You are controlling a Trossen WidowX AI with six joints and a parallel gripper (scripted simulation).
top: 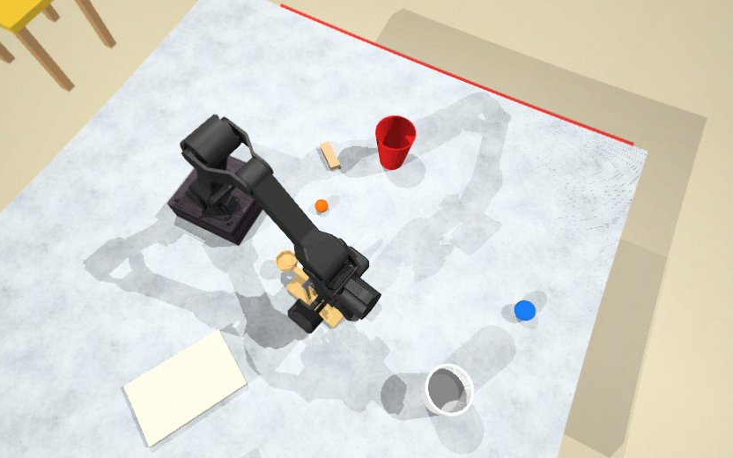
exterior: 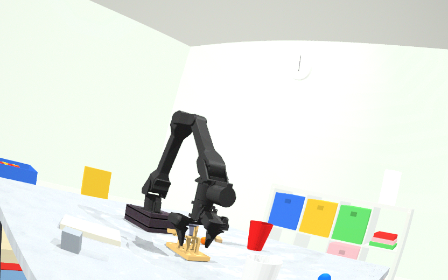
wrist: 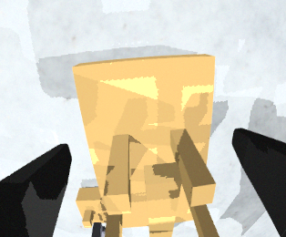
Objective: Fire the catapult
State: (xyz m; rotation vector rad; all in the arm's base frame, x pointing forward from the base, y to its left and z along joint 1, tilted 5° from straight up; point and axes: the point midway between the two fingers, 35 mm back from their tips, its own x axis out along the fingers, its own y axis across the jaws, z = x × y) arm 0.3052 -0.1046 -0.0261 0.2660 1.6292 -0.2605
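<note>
The orange ball lies 11 cm behind my gripper tip, 21 cm to the left of it and 2 cm below it. The rest, counted from my gripper tip: cream flat slab 21 cm behind, 26 cm to the right, 3 cm below; then tan wooden catapult 6 cm behind, 4 cm to the left, 1 cm above; then white mug 28 cm ahead, 9 cm to the right, 1 cm below.
</note>
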